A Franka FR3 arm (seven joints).
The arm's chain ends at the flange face. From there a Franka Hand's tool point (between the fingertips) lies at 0.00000 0.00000 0.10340 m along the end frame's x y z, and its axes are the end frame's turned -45 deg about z.
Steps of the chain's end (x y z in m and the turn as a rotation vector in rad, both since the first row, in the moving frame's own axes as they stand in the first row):
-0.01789, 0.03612, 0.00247, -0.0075, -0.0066, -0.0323
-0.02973, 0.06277, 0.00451, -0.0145, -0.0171, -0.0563
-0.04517, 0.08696, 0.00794, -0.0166, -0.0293, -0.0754
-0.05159, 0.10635, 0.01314, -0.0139, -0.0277, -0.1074
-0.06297, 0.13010, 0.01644, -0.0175, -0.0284, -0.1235
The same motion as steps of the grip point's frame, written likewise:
-0.03922, 0.01297, 0.00246, -0.0006, -0.0100, -0.0323
-0.06772, 0.02324, 0.00448, 0.0018, -0.0223, -0.0563
-0.09682, 0.02875, 0.00788, 0.0090, -0.0325, -0.0754
-0.11477, 0.03788, 0.01309, 0.0098, -0.0294, -0.1074
-0.13992, 0.04688, 0.01638, 0.0077, -0.0325, -0.1235

